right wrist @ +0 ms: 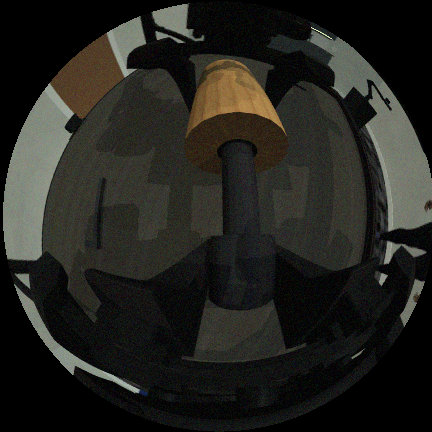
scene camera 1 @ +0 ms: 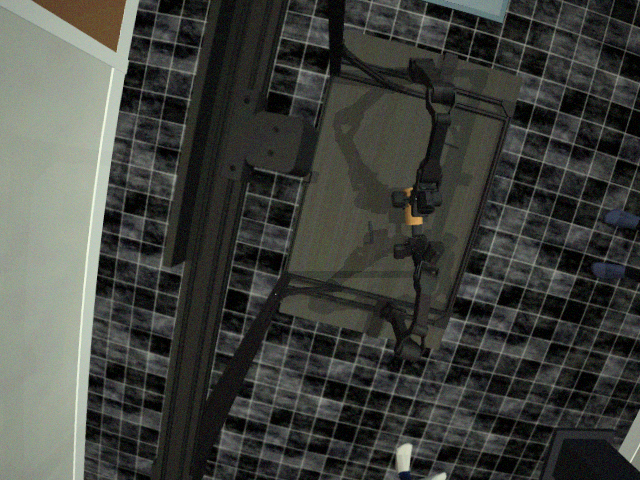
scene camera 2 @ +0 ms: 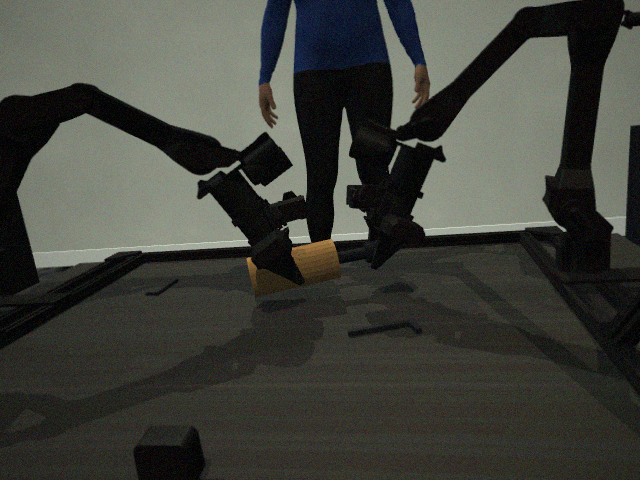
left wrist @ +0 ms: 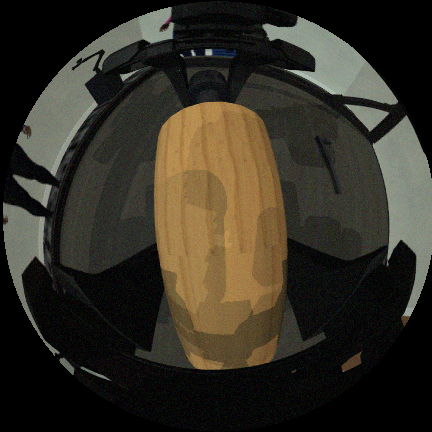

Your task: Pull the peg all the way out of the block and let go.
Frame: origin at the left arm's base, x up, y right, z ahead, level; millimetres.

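Where they show: left gripper, between the fingertips: (scene camera 1: 411, 208) (scene camera 2: 301, 277) (left wrist: 220, 241); right gripper, between the fingertips: (right wrist: 236, 245) (scene camera 2: 370, 265); left arm's base, origin of its link: (scene camera 1: 415, 73); right arm's base, origin of its link: (scene camera 1: 388, 308) (scene camera 2: 583, 271).
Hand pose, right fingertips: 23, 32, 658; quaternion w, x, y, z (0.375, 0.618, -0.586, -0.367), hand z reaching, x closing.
Each offset is from my right fingertips to the top centre of the thing, as dx, dy, dz. Level surfaces: height alone.
The wooden cylindrical block @(+55, +5, -131) (scene camera 1: 413, 215) (scene camera 2: 321, 260) (left wrist: 220, 220) (right wrist: 230, 95) is tilted, its peg end higher in scene camera 2, and appears slightly above the table. My left gripper (scene camera 1: 412, 201) (scene camera 2: 290, 273) (left wrist: 220, 241) is shut on it, one finger on each side. The dark peg @(+43, +2, -33) (scene camera 1: 416, 229) (scene camera 2: 354, 254) (left wrist: 207, 87) (right wrist: 240, 195) has a thin shaft and a thicker head. A long part of the shaft shows outside the block's end face; its far end is hidden at the hole. My right gripper (scene camera 1: 417, 243) (scene camera 2: 376, 255) (right wrist: 236, 245) is shut on the head.
A dark L-shaped key @(-34, +184, -27) (scene camera 1: 369, 232) (scene camera 2: 381, 329) (right wrist: 101, 212) lies on the table @(dx -42) (scene camera 1: 325, 222) (scene camera 2: 310, 413). Another L-shaped key @(-36, -172, -382) (scene camera 2: 163, 287) lies at the left in scene camera 2. A dark block-shaped object (scene camera 2: 168, 449) stands at the near edge. A person (scene camera 2: 341, 36) stands behind the table.
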